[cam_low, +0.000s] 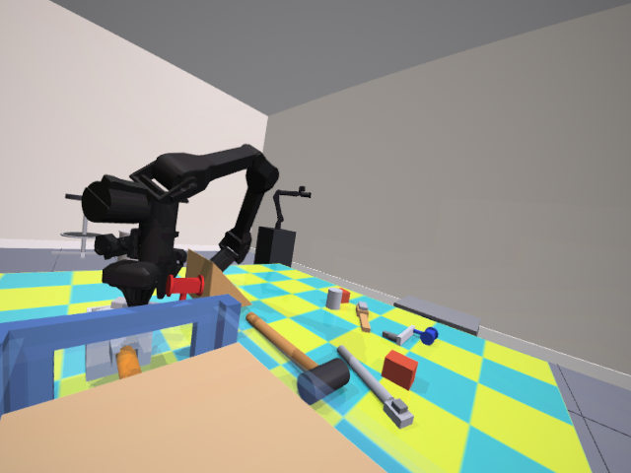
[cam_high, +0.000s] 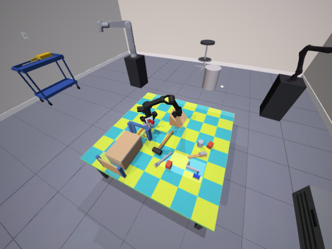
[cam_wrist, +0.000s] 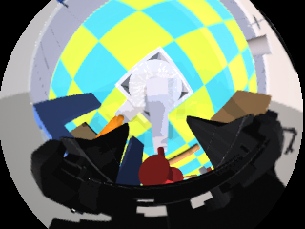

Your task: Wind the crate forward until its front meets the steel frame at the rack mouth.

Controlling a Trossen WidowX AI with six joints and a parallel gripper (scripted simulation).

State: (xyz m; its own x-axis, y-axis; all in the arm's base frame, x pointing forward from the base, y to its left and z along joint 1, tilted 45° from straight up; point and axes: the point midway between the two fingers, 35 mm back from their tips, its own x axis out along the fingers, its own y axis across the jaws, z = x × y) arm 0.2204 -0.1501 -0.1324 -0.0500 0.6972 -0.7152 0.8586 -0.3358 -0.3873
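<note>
My gripper tip is now 1 cm short of the winch handle, 1 cm to the right of it and 1 cm below it. Also, from my gripper tip: brush 10 cm ahead, 61 cm to the left, 9 cm below; then red grip 3 cm ahead, 5 cm to the left, 3 cm above; then grey winch 4 cm behind, 5 cm to the right, 7 cm below.
</note>
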